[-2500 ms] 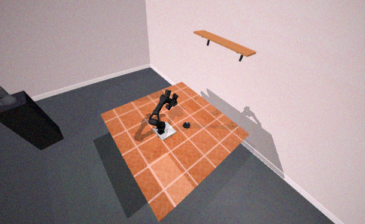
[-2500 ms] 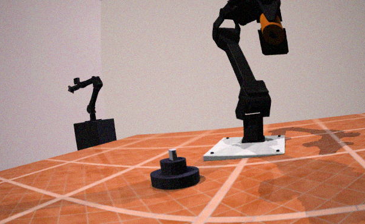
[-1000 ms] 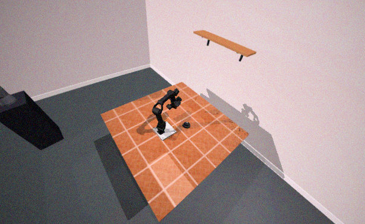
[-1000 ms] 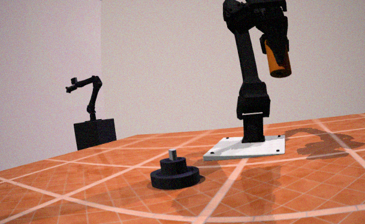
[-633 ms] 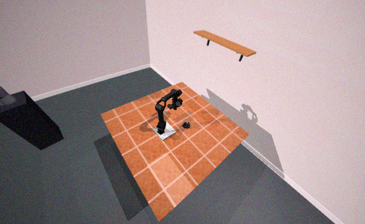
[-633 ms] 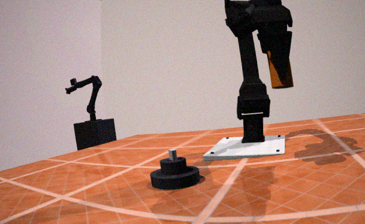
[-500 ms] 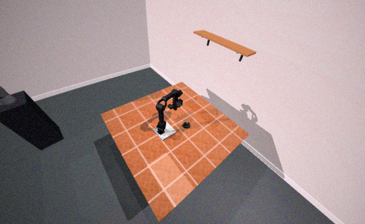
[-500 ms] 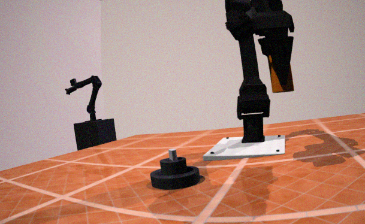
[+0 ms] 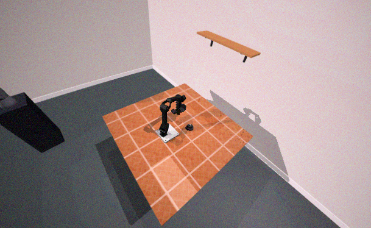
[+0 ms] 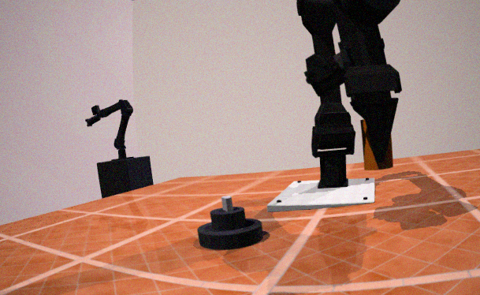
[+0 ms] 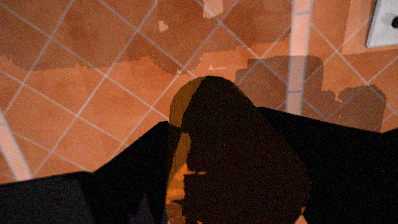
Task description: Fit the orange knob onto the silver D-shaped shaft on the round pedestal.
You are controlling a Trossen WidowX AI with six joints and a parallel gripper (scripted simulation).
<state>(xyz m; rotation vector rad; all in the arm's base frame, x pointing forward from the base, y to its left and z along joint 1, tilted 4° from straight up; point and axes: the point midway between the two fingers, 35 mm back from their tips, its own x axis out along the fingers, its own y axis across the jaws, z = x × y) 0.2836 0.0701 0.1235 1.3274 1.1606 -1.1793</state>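
The round pedestal is 200 mm to the right of my gripper tip and 60 mm below it. The rest, counted from my gripper tip: orange knob: 30 mm above.
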